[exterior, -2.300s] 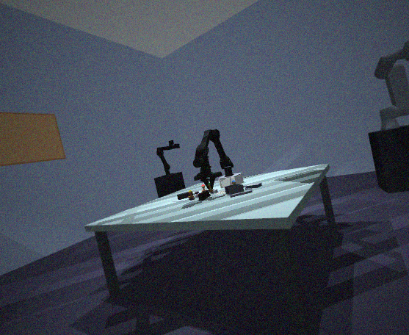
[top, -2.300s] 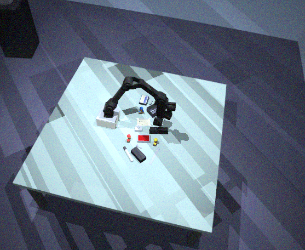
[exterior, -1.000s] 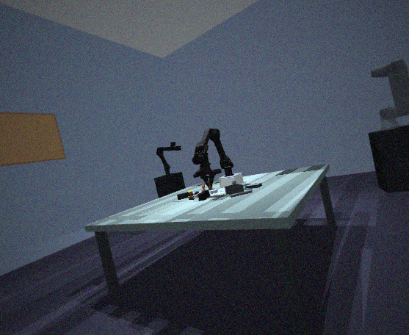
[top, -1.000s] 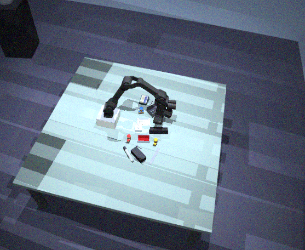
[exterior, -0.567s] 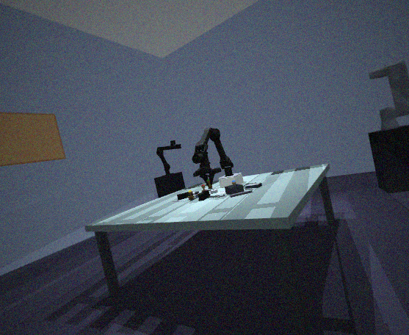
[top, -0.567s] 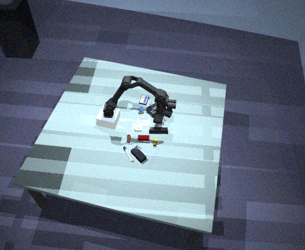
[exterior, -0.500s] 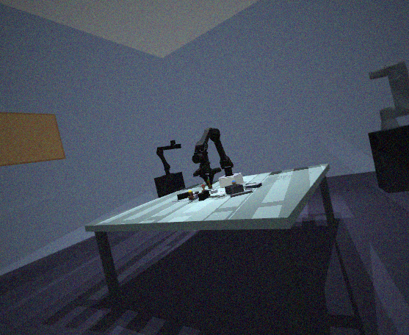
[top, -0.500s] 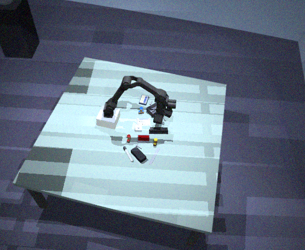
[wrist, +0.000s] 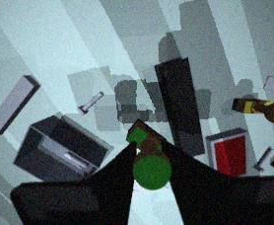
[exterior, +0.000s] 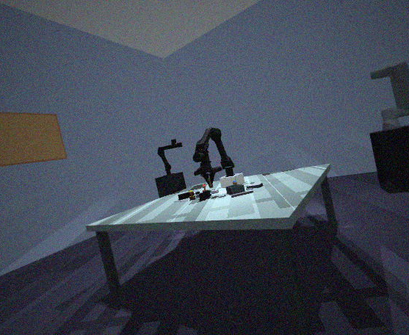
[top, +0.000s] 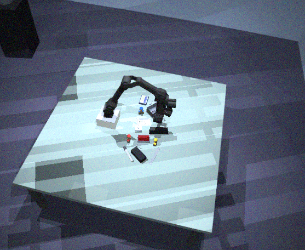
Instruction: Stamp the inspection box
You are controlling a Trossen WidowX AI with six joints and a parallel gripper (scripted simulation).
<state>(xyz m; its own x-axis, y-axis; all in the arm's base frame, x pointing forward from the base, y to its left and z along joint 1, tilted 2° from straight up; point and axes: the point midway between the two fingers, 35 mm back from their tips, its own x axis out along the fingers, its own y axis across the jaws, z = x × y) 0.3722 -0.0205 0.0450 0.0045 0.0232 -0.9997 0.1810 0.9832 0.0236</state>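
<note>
The red ink pad is 130 mm to the right of my gripper tip, 100 mm behind it and 80 mm below it. The rest, counted from my gripper tip: green-knobbed stamp right at my gripper tip; card 110 mm behind, 90 mm below, 30 mm to the left; long black block 70 mm below, 50 mm to the right.
</note>
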